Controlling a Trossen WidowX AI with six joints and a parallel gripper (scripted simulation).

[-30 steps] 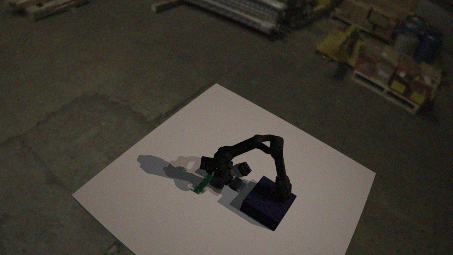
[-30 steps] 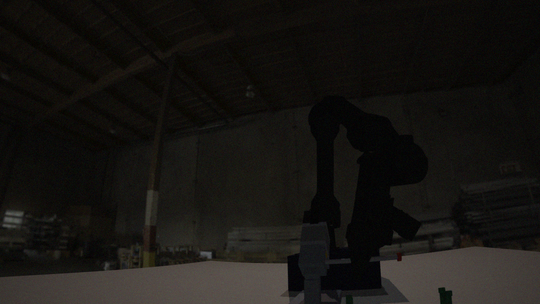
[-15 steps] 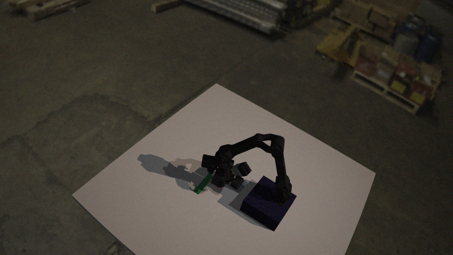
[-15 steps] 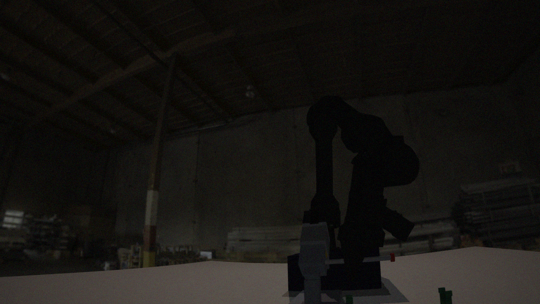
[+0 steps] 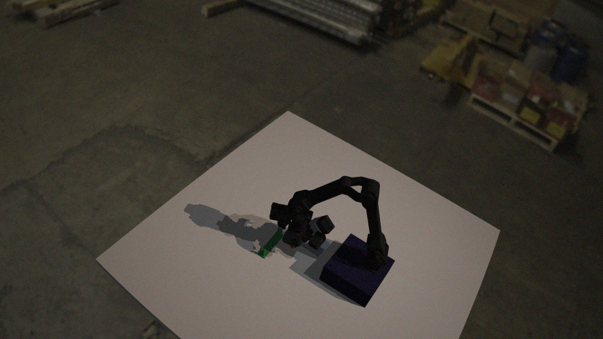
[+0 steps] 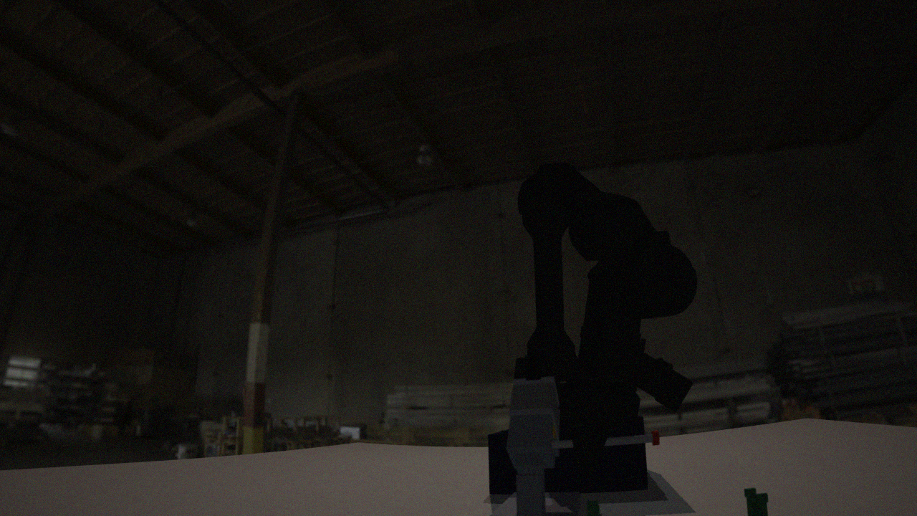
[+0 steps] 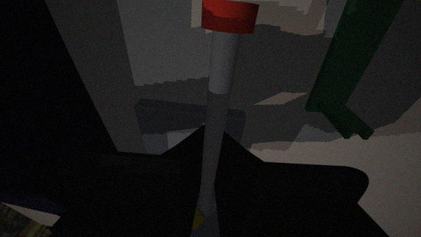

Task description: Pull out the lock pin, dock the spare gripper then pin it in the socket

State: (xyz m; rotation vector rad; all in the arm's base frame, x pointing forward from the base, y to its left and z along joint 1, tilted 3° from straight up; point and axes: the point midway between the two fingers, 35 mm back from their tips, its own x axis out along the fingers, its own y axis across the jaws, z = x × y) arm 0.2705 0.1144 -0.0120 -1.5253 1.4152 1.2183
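My gripper tip is now 50 mm to the left of the grey mount. Round my gripper tip: spare gripper (20 mm behind, 50 mm to the right, 70 mm above); then green stand (80 mm ahead, 90 mm to the left, 20 mm below).
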